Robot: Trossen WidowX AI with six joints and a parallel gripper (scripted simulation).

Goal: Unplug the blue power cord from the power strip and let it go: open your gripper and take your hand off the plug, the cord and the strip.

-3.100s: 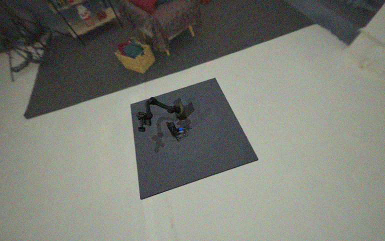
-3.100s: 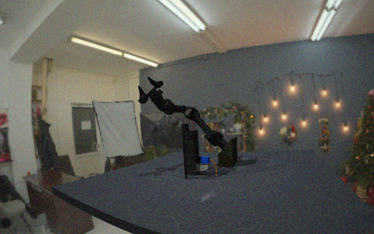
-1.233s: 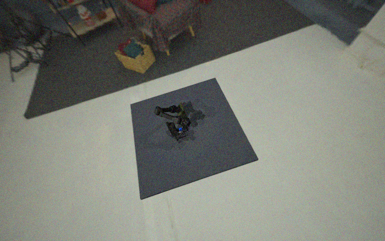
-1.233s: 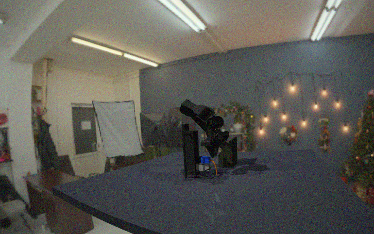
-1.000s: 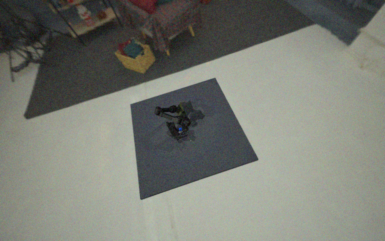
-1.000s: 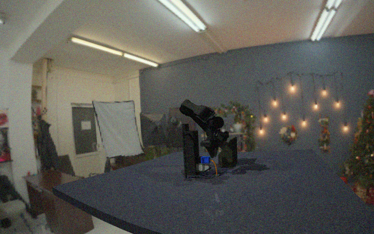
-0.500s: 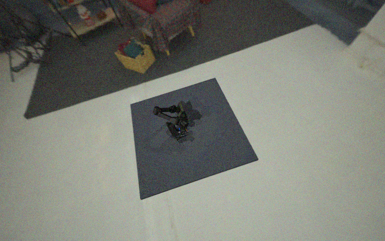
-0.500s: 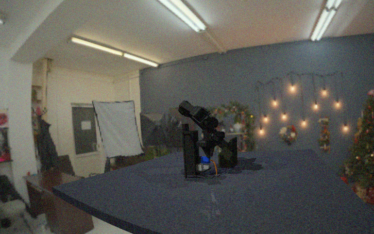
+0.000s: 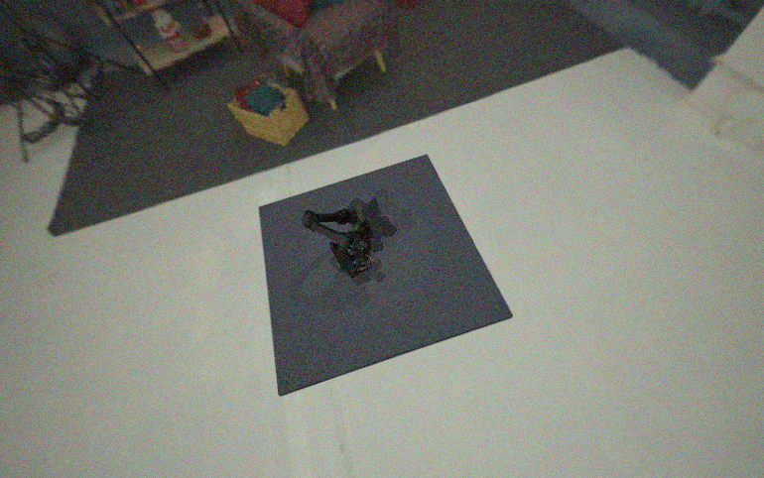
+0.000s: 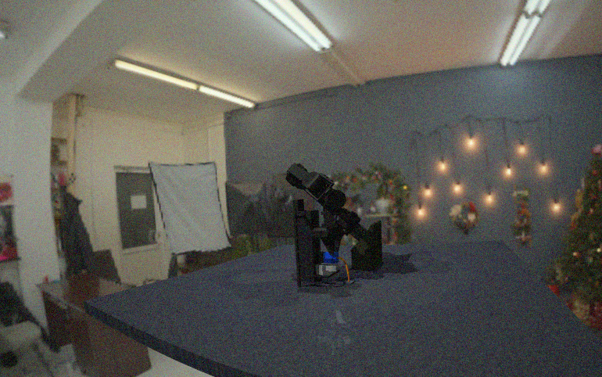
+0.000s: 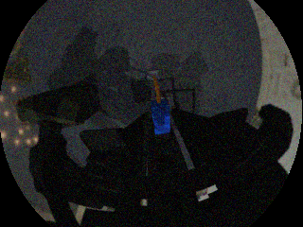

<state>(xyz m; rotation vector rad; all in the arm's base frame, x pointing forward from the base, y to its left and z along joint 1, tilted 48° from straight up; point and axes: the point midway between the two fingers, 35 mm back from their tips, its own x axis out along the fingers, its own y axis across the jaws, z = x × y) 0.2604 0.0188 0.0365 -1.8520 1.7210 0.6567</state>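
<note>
Now: the blue plug 30 mm to the right of my gripper tip.
</note>
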